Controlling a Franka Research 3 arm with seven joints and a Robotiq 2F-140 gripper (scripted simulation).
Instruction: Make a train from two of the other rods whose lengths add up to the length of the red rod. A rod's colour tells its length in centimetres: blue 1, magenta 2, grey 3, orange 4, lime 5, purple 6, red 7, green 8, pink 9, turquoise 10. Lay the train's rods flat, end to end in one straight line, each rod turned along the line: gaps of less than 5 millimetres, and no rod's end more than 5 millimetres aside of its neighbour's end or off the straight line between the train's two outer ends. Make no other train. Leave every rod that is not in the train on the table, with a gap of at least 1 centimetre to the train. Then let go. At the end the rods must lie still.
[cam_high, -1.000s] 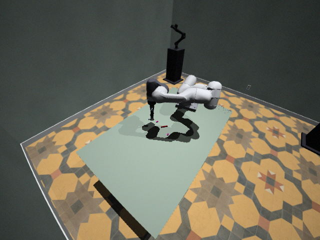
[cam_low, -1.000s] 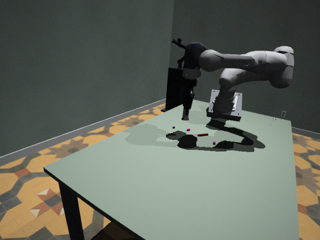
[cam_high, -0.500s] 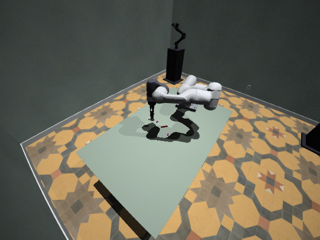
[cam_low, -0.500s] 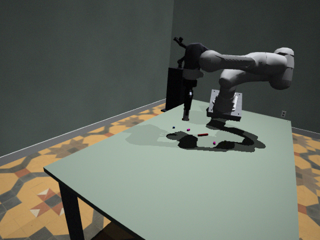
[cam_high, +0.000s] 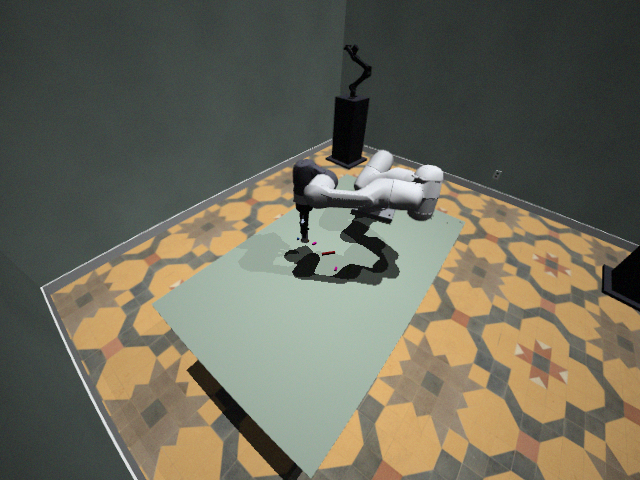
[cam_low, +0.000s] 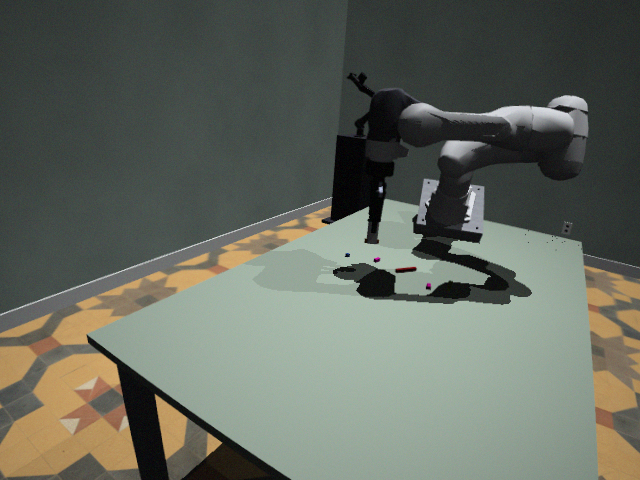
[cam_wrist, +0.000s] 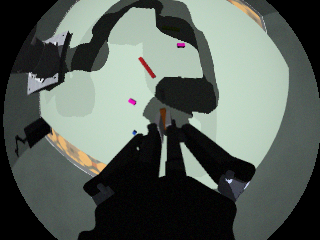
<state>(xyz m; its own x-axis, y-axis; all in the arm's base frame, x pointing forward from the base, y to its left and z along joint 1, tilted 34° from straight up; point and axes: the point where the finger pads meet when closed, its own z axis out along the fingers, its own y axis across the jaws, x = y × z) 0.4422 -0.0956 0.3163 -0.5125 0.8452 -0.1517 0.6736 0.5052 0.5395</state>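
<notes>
The grey rod lies 20 mm behind my hand, 30 mm to the left of it and 120 mm below it. The rest, counted from my hand: red rod: 90 mm behind, 80 mm to the left, 120 mm below; blue rod: 50 mm behind, 110 mm to the right, 120 mm below; orange rod: 30 mm below.
</notes>
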